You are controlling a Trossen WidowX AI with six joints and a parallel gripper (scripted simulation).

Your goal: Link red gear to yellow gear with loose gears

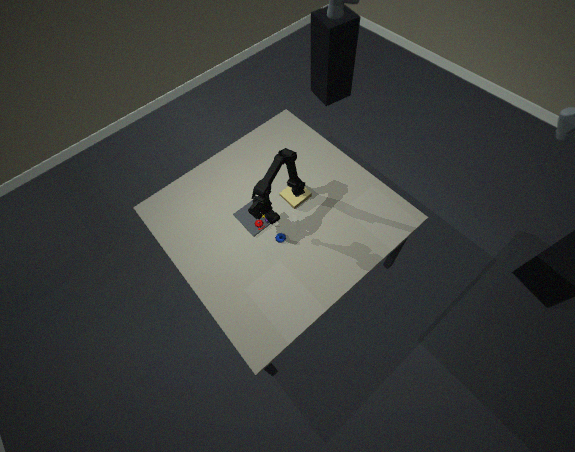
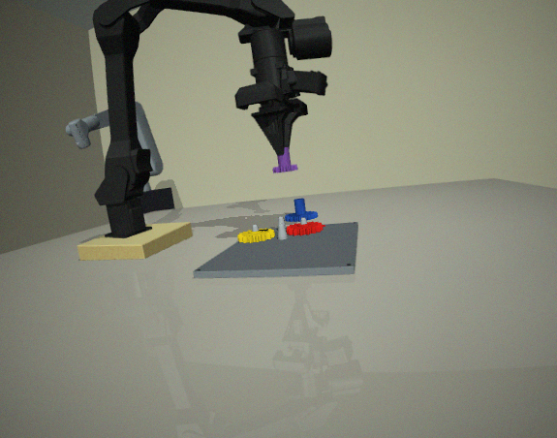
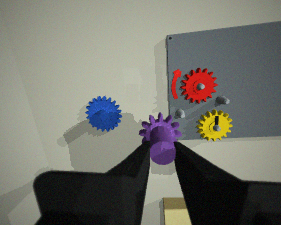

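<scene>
Right now the red gear is 110 mm below my gripper tip, 60 mm to the right of it and 50 mm ahead of it. From my gripper tip the other things lie so: purple gear: 10 mm below; then blue gear: 110 mm below, 90 mm to the left, 20 mm behind; then red arrow: 120 mm below, 50 mm ahead, 20 mm to the right.
</scene>
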